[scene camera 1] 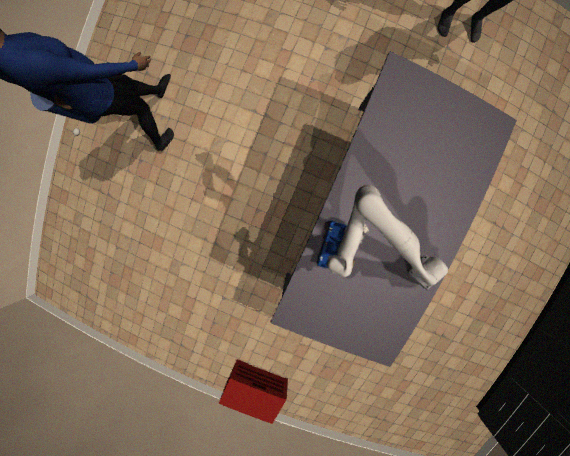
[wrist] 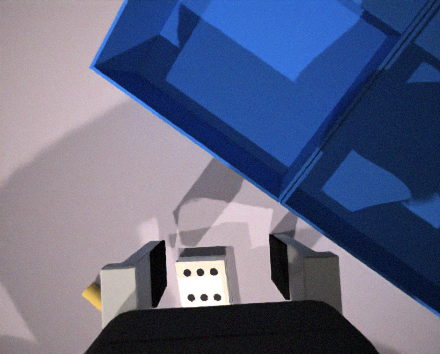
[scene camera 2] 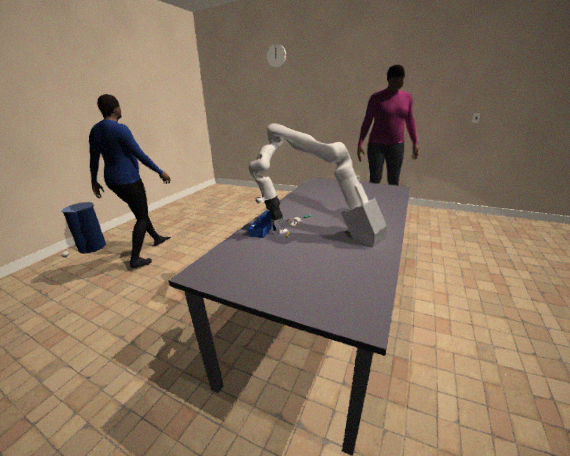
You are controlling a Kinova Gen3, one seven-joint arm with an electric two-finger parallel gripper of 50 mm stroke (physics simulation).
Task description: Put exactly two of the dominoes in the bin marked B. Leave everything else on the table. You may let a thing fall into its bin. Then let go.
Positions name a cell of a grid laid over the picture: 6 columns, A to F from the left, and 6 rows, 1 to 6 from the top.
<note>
I see my gripper (wrist: C5) and a blue bin tray (wrist: E2).
</note>
